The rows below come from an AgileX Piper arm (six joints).
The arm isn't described. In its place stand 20 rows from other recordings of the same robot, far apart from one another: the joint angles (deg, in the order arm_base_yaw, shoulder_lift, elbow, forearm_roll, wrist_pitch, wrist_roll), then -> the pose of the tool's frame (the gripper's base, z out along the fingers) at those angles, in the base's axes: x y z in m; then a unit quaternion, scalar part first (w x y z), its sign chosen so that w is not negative.
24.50, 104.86, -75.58, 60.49, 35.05, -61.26 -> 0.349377 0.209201 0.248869 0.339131 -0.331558 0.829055 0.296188
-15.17, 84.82, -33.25, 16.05, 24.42, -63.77 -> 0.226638 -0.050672 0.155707 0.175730 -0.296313 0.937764 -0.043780
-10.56, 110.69, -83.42, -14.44, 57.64, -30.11 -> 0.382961 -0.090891 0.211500 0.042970 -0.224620 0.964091 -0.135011
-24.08, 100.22, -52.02, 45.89, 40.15, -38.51 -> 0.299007 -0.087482 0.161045 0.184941 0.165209 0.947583 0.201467
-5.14, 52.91, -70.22, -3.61, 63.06, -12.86 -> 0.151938 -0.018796 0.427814 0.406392 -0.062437 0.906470 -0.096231
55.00, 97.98, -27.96, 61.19, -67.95, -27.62 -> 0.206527 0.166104 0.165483 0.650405 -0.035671 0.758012 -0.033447
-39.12, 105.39, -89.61, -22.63, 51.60, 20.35 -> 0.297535 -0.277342 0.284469 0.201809 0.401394 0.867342 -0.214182
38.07, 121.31, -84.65, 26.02, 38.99, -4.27 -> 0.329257 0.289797 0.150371 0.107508 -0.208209 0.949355 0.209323
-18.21, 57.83, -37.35, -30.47, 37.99, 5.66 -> 0.167879 -0.085129 0.271180 0.276675 0.046659 0.926635 -0.250241
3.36, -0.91, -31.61, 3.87, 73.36, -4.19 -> -0.024137 0.004478 0.274138 0.455175 -0.064692 0.887545 0.029911
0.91, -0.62, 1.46, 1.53, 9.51, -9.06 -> 0.056283 0.001295 0.190174 0.672296 -0.056021 0.737213 -0.037372
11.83, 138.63, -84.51, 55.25, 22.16, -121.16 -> 0.443013 0.121607 0.028925 0.281069 -0.644024 0.711140 0.022664
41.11, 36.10, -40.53, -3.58, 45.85, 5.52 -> 0.086721 0.070267 0.329441 0.425489 -0.281555 0.846706 0.150912
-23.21, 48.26, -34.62, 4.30, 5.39, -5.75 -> 0.165959 -0.070467 0.321437 0.601904 0.146500 0.774372 -0.128830
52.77, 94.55, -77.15, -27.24, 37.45, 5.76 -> 0.244328 0.279679 0.305492 0.388107 -0.480020 0.786670 -0.010235
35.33, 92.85, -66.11, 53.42, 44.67, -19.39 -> 0.247391 0.238328 0.271274 0.128861 -0.181329 0.890743 0.396347
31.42, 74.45, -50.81, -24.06, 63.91, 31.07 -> 0.205265 0.086348 0.262583 0.154274 -0.082293 0.975728 -0.131845
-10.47, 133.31, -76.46, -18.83, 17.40, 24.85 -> 0.418651 -0.086298 0.034182 0.185777 0.156472 0.968583 -0.053394
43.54, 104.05, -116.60, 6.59, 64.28, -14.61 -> 0.283971 0.282835 0.418388 0.342066 -0.447398 0.813071 0.147449
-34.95, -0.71, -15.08, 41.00, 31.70, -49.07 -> 0.041708 0.009124 0.261392 0.665031 0.022978 0.730674 -0.152713
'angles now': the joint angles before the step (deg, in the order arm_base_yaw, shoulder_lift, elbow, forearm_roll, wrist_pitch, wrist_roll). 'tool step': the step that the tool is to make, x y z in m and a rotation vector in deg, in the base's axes. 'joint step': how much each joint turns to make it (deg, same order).
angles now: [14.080, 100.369, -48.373, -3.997, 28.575, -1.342]
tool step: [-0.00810, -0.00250, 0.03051, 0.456, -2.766, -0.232]
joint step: [0.000, -6.218, -0.001, -0.147, 3.440, 0.164]
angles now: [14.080, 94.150, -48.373, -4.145, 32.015, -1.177]
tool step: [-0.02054, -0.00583, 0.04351, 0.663, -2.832, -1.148]
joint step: [-0.001, -9.594, -0.001, -0.022, 6.739, 0.808]
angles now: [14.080, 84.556, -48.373, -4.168, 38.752, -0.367]
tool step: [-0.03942, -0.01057, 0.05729, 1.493, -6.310, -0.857]
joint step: [0.001, -14.275, 0.000, -0.002, 7.830, 0.369]
